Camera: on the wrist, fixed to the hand. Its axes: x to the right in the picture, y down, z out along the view.
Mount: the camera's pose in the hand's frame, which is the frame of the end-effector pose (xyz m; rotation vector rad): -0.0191 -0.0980 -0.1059 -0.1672 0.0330 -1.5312
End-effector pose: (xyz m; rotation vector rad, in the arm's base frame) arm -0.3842 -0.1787 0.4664 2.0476 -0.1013 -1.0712
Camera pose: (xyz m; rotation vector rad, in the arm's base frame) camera -0.3473 -0.0395 0.4452 1.7743 1.7285 -1.7396
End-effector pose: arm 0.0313 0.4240 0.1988 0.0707 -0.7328 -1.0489
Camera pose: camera 0.0126 0.3587 0.0701 0.5652 -0.4740 -2.5432
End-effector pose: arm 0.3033 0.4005 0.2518 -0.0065 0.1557 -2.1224
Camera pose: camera 0.2234 0.4792 0.1591 0.1896 -0.3181 2.5969
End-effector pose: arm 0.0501 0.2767 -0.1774 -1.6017 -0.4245 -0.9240
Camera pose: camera -0.0665 0.2058 -0.1268 -1.1995 -1.6798 -2.1087
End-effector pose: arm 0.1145 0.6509 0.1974 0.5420 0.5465 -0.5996
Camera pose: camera 0.0047 0.6543 0.1019 -0.1416 0.9977 -1.9638
